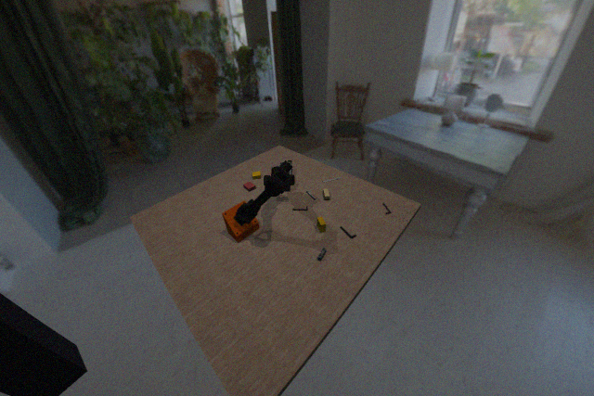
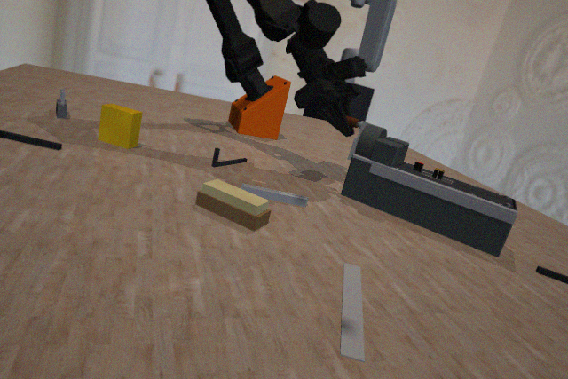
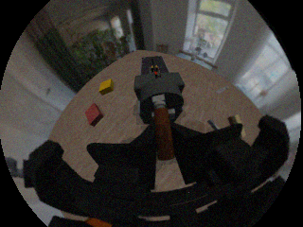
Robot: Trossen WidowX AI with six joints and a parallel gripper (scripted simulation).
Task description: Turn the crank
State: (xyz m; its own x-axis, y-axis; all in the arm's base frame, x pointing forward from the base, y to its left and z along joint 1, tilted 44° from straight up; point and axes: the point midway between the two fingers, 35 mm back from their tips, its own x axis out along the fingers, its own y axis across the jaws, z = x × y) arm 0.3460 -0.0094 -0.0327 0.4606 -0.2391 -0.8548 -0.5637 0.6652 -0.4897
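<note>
Now: gripper tip 10 mm past the brown crank handle, 10 mm to the left of it and 20 mm below it. The rest, counted from my gripper tip: red pointer (110 mm ahead, 70 mm to the left, 10 mm below); then red block (70 mm behind, 240 mm to the left, 80 mm below); then grey bar (90 mm ahead, 170 mm to the right, 90 mm below).
</note>
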